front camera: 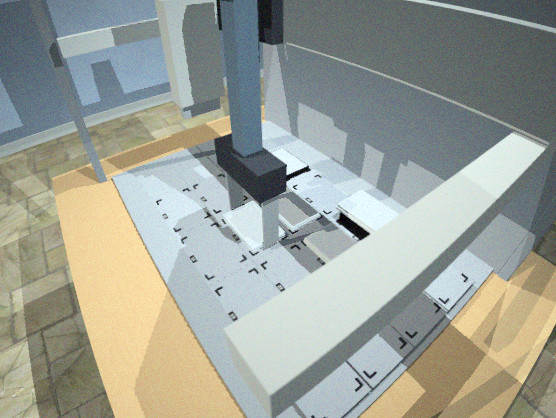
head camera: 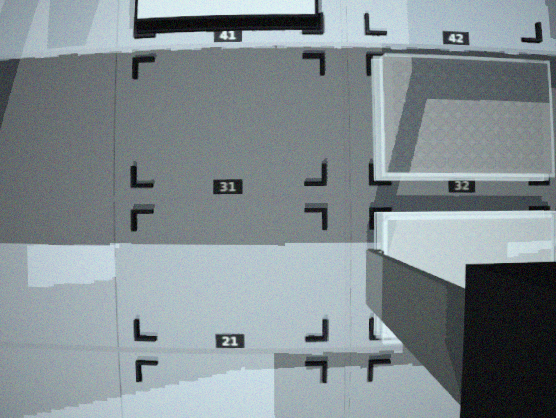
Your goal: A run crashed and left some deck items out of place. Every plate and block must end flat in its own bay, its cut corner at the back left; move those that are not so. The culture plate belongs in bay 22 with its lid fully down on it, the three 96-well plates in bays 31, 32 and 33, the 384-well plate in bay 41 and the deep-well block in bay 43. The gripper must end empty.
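Frame: origin at the robot's base, x left, y ahead, z down, level; metres.
Where they show: gripper, fingertip midpoint: (front camera: pixel 253 225); robot's base, origin of the base link: (front camera: pixel 157 202).
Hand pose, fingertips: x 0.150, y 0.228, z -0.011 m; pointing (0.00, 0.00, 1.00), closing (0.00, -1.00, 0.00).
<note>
Each offset is from my fingertips to the top centre of the thing.
My gripper (front camera: pixel 254 226) is down at bay 22, its jaws at the two short ends of the pale, lidded-looking culture plate {dx +0.000, dy +0.000, dz -0.009 m} (front camera: pixel 241 225) (head camera: pixel 435 235). It looks shut on this plate, which sits low in the bay. In the head view one jaw meets the plate's left end; the other is hidden. A 96-well plate {dx +0.107, dy +0.000, dz -0.003 m} (front camera: pixel 298 214) (head camera: pixel 475 135) lies in bay 32. Another plate {dx +0.107, dy +0.164, dz -0.003 m} (front camera: pixel 327 242) shows partly near bay 33. The 384-well plate {dx +0.214, dy -0.164, dz -0.003 m} (front camera: pixel 291 161) (head camera: pixel 225 7) is at bay 41. The deep-well block {dx +0.209, dy +0.155, dz -0.046 m} (front camera: pixel 370 207) is near bay 43. Bay 31 holds no plate; a third 96-well plate does not show.
A thick pale beam (front camera: pixel 380 270) crosses the front view and hides part of the deck. A grey wall panel (front camera: pixel 360 100) stands along the back. Bay 21 has no plate in it. The cut corners are too unclear to tell.
</note>
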